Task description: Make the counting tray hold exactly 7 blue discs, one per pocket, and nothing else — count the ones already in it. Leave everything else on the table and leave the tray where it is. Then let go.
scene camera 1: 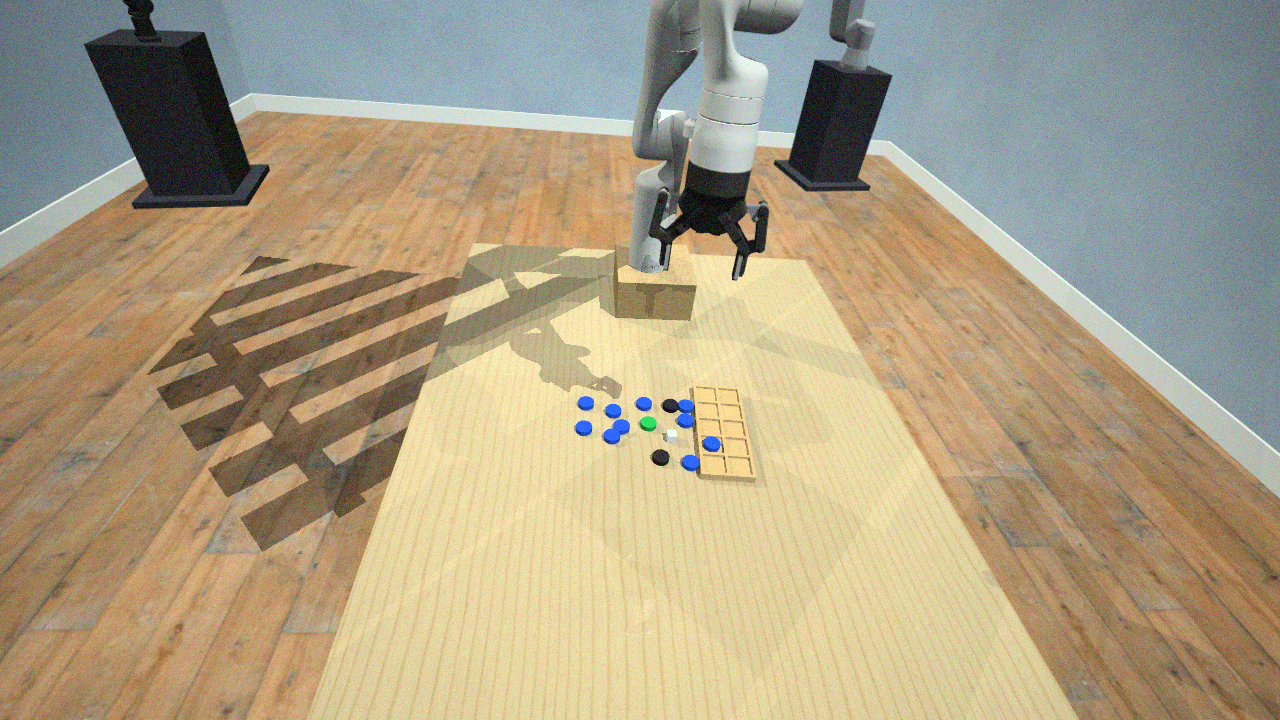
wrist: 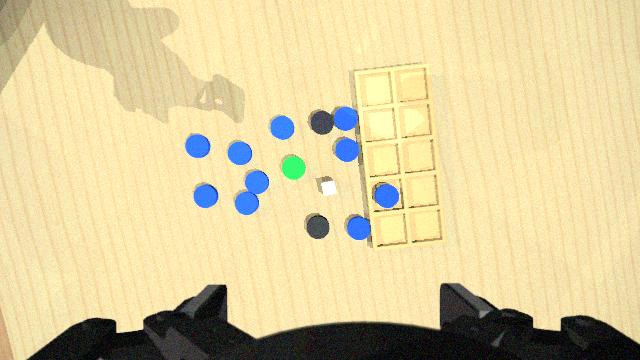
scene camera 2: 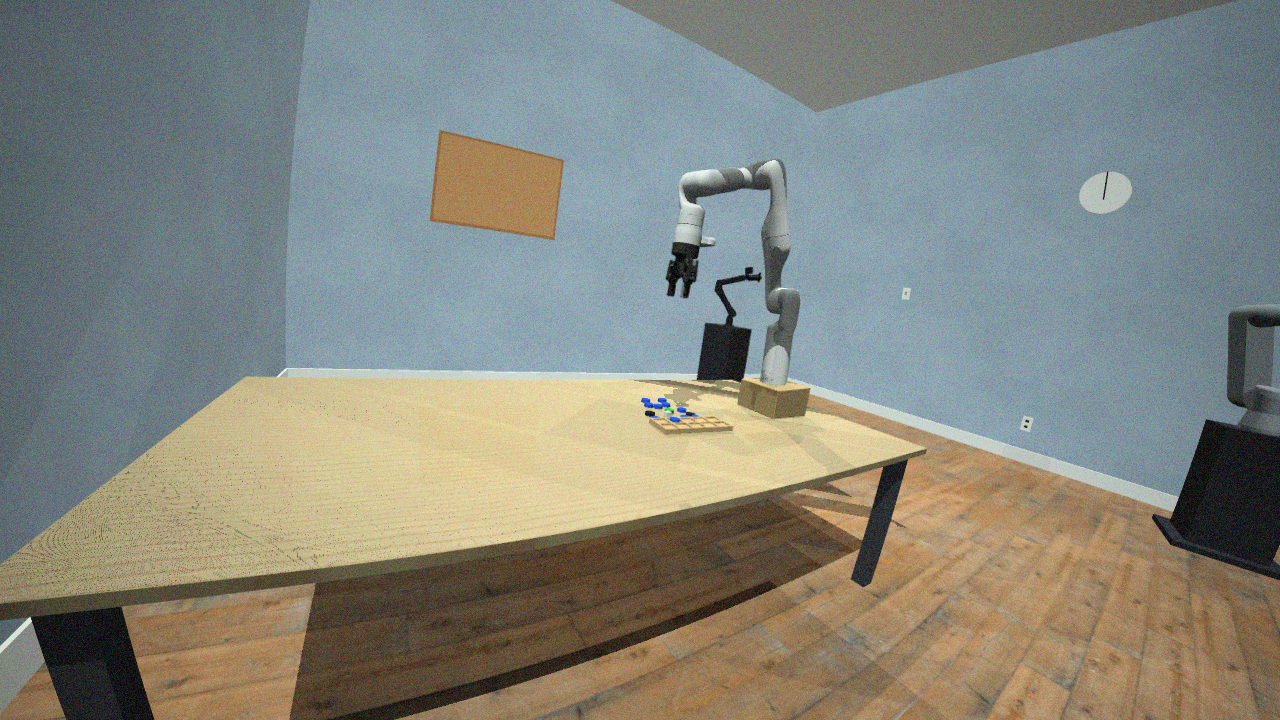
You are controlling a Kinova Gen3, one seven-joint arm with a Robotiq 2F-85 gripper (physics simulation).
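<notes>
The wooden counting tray (scene camera 1: 726, 480) (scene camera 2: 698, 429) (wrist: 432, 150) has two columns of five pockets. One blue disc (scene camera 1: 711, 443) (wrist: 386, 195) is in its left column, in the second pocket from the bottom of the wrist view. The other pockets look empty. Three blue discs (wrist: 345, 118) (wrist: 347, 150) (wrist: 359, 228) lie on the table close against the tray's left side. Several more blue discs (wrist: 197, 146) (wrist: 240, 153) (wrist: 282, 127) lie further left, two of them touching. My gripper (scene camera 1: 700, 268) (scene camera 2: 677, 295) (wrist: 333, 308) is open and empty, high above the table.
A green disc (scene camera 1: 648, 423) (wrist: 293, 167), a white cube (scene camera 1: 671, 436) (wrist: 328, 187) and two black discs (wrist: 322, 122) (wrist: 318, 226) lie among the blue discs. The upper black disc is against a blue one. The arm's wooden base block (scene camera 1: 655, 300) (scene camera 2: 773, 399) stands behind them.
</notes>
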